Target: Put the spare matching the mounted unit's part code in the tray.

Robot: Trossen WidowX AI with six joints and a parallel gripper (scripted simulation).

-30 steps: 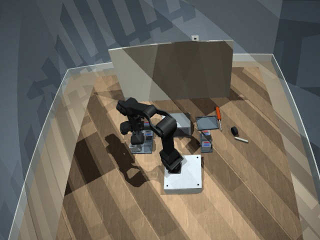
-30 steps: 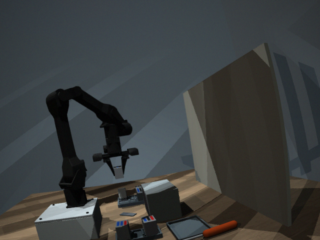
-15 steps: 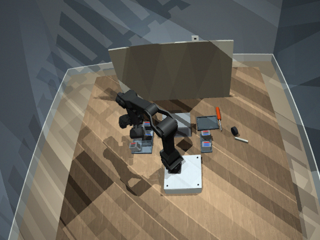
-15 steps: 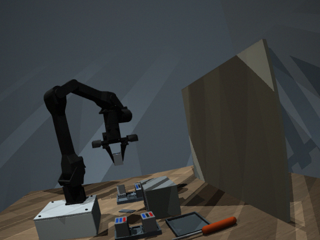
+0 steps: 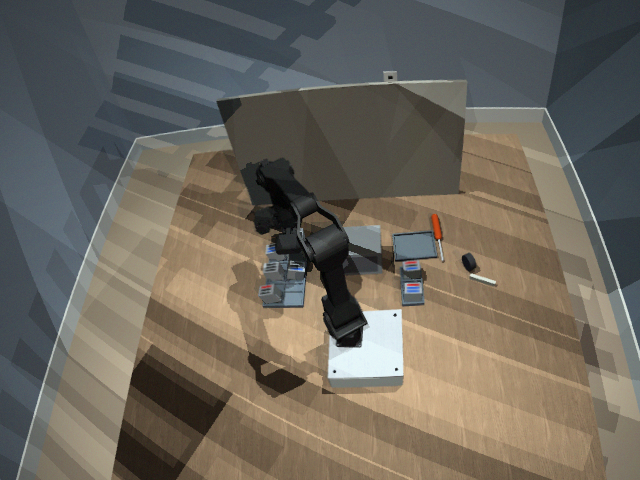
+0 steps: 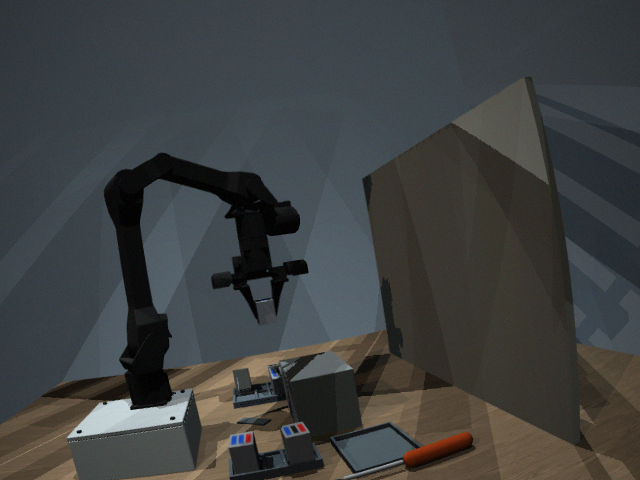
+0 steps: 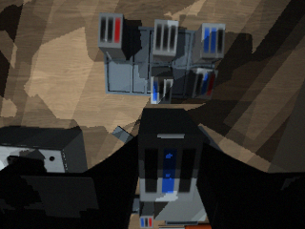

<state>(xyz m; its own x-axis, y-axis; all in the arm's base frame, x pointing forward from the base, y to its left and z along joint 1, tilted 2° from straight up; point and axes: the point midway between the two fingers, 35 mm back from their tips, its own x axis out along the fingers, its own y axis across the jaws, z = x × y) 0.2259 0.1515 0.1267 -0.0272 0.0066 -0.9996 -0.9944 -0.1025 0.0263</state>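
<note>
The dark tray lies 120 mm ahead of my gripper tip, 320 mm to the right of it and 170 mm below it. The rest, counted from my gripper tip: rack (30 mm behind, 310 mm to the right, 170 mm below); then grey mounted unit (60 mm ahead, 130 mm to the right, 120 mm below); then tall panel (320 mm ahead, 120 mm to the right, 50 mm above).
</note>
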